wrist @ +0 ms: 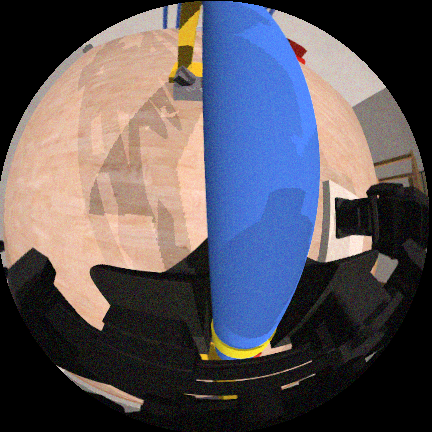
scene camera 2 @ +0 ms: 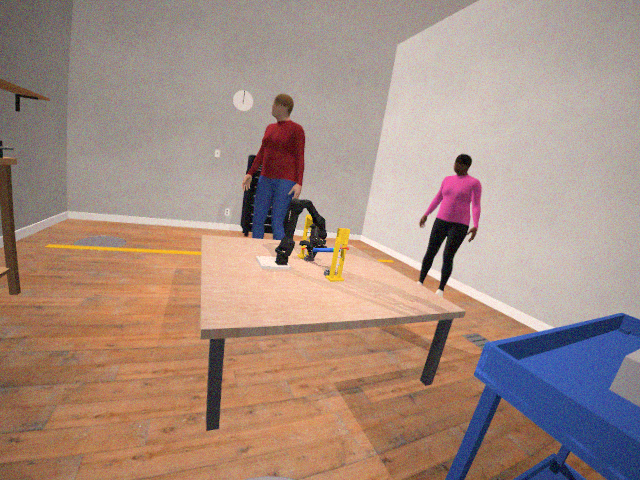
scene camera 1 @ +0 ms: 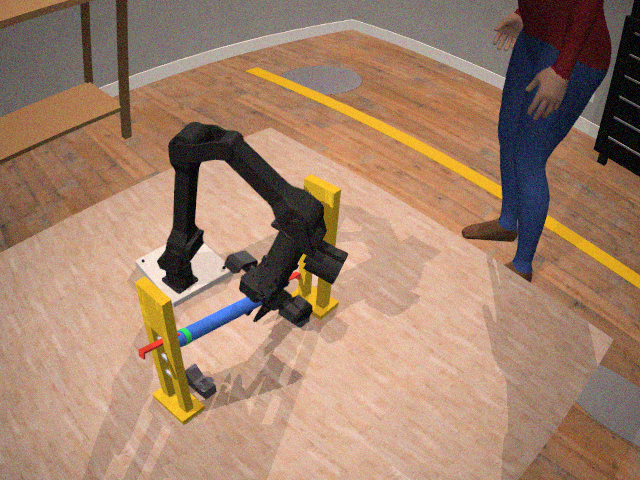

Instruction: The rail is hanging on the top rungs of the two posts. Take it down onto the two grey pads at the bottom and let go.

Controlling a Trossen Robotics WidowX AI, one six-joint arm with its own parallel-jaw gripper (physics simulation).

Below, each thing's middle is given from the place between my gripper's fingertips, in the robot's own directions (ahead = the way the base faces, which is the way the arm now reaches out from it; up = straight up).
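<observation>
Blue rail [wrist: 260, 144]: 9 cm above my hand, 8 cm to the right of it, 2 cm ahead of it.
</observation>
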